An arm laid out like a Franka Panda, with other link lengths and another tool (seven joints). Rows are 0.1 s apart.
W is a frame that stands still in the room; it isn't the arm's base.
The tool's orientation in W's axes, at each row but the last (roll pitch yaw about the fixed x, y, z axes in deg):
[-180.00 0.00 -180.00]
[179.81 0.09 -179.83]
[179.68 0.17 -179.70]
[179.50 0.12 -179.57]
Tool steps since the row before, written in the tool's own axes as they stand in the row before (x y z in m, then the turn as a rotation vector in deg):
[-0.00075 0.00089 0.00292 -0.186 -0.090 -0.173]
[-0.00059 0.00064 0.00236 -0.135 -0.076 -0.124]
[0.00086 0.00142 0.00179 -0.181 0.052 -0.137]
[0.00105 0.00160 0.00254 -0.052 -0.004 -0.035]
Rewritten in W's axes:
[0.00075 0.00089 -0.00292 0.186 -0.090 0.173]
[0.00059 0.00065 -0.00236 0.135 -0.076 0.124]
[-0.00086 0.00143 -0.00178 0.180 0.052 0.138]
[-0.00106 0.00161 -0.00253 0.052 -0.004 0.035]

